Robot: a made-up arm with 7 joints. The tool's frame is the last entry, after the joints.
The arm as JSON. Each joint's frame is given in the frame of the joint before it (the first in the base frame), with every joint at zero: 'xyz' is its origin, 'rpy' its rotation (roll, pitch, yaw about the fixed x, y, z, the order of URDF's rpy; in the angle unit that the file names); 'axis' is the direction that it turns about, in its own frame. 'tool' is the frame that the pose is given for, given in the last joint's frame.
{
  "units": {
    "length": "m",
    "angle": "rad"
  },
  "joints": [
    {
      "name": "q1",
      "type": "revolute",
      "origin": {
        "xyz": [
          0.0,
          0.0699,
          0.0
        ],
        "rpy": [
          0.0,
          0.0,
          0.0
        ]
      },
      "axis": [
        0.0,
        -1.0,
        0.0
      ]
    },
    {
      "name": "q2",
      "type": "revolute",
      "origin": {
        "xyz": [
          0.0,
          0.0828,
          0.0
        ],
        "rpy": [
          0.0,
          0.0,
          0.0
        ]
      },
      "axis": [
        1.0,
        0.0,
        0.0
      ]
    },
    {
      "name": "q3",
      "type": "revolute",
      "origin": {
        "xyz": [
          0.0,
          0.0,
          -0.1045
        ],
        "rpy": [
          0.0,
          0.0,
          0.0
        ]
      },
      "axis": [
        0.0,
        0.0,
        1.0
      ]
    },
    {
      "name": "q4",
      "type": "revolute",
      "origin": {
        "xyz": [
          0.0,
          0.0,
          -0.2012
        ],
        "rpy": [
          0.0,
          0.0,
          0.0
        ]
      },
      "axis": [
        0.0,
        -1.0,
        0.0
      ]
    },
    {
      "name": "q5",
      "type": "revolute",
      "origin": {
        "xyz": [
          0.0,
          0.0,
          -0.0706
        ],
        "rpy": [
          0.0,
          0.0,
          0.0
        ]
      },
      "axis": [
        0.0,
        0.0,
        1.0
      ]
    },
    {
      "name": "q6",
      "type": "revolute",
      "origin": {
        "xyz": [
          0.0,
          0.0,
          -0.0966
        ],
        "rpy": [
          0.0,
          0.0,
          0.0
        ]
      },
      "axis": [
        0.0,
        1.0,
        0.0
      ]
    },
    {
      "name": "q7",
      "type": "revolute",
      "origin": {
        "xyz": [
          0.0,
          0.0,
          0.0
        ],
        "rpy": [
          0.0,
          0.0,
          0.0
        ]
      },
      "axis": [
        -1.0,
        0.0,
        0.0
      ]
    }
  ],
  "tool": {
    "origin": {
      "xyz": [
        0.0,
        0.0,
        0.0
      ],
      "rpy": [
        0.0,
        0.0,
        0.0
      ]
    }
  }
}
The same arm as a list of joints. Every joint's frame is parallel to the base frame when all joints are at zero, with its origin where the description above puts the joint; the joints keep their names.
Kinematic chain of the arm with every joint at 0, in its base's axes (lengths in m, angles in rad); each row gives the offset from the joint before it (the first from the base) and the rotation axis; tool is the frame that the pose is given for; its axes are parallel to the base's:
q1: xyz 0 0.0699 0 axis -y
q2: xyz 0 0.0828 0 axis +x
q3: xyz 0 0 -0.1045 axis +z
q4: xyz 0 0 -0.2012 axis -y
q5: xyz 0 0 -0.0706 axis +z
q6: xyz 0 0 -0.0966 axis +y
q7: xyz 0 0 0 axis -x
tool: xyz 0 0 0

